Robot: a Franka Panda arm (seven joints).
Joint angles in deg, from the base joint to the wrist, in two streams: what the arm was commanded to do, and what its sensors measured. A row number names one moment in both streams.
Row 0, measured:
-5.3 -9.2 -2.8 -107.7 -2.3 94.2 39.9
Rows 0 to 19, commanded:
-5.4 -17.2 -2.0 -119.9 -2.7 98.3 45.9
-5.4 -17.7 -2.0 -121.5 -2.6 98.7 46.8
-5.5 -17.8 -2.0 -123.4 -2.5 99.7 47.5
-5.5 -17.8 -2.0 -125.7 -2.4 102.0 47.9
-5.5 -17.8 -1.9 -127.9 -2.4 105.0 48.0
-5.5 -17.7 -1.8 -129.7 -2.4 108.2 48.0
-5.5 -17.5 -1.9 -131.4 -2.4 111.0 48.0
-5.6 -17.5 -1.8 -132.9 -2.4 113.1 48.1
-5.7 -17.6 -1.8 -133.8 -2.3 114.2 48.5
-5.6 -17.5 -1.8 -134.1 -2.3 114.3 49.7
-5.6 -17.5 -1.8 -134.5 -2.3 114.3 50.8
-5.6 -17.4 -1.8 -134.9 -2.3 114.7 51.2
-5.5 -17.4 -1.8 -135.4 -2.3 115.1 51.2
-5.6 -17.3 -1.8 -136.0 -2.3 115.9 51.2
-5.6 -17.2 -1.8 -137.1 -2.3 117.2 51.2
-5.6 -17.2 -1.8 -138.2 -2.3 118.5 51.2
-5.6 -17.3 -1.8 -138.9 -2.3 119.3 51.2
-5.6 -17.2 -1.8 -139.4 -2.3 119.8 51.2
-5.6 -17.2 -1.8 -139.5 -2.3 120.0 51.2
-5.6 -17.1 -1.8 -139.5 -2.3 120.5 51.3
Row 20, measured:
-5.3 -16.4 -2.5 -137.9 -2.3 118.4 49.9
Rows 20 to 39, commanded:
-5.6 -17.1 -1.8 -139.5 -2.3 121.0 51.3
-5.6 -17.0 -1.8 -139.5 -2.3 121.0 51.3
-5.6 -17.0 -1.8 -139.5 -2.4 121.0 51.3
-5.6 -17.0 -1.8 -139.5 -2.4 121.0 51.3
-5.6 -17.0 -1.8 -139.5 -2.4 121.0 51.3
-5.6 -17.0 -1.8 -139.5 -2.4 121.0 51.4
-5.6 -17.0 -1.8 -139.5 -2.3 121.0 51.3
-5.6 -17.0 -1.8 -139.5 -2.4 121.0 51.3
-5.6 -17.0 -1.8 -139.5 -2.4 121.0 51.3
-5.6 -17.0 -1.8 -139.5 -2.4 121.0 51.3
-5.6 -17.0 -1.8 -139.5 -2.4 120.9 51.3
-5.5 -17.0 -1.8 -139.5 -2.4 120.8 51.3
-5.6 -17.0 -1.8 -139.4 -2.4 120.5 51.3
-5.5 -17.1 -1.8 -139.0 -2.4 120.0 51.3
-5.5 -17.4 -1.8 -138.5 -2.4 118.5 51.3
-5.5 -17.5 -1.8 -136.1 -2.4 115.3 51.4
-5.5 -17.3 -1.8 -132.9 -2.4 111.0 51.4
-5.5 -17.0 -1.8 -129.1 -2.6 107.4 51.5
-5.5 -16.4 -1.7 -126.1 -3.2 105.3 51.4
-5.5 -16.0 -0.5 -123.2 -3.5 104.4 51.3
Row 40, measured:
-5.3 -16.9 -2.5 -132.4 -2.3 111.0 50.0
